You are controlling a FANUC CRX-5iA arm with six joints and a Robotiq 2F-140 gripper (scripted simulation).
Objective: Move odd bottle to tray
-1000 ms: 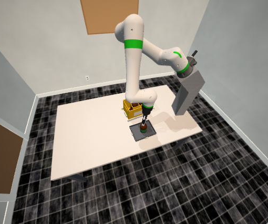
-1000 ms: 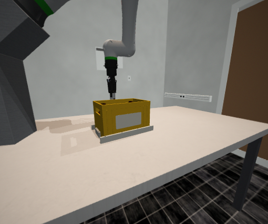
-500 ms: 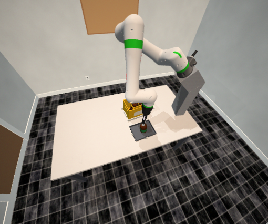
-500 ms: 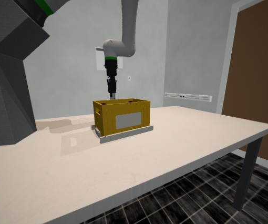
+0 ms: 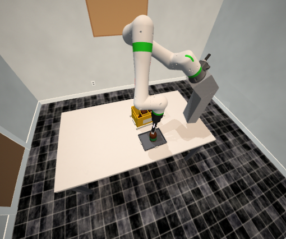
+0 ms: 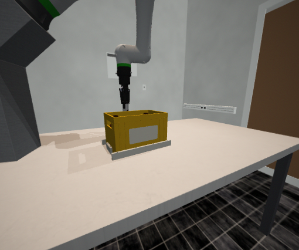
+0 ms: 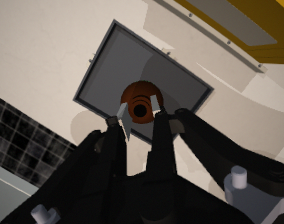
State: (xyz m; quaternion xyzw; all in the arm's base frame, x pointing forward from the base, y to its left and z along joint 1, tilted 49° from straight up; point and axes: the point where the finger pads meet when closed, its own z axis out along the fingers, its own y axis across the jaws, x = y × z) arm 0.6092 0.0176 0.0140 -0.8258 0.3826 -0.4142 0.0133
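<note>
Right now my hand is 8 cm above the brown bottle. Also, from my hand: crate: 25 cm to the right, 12 cm behind, 9 cm below; then dark grey tray: 16 cm below, 1 cm to the left.
</note>
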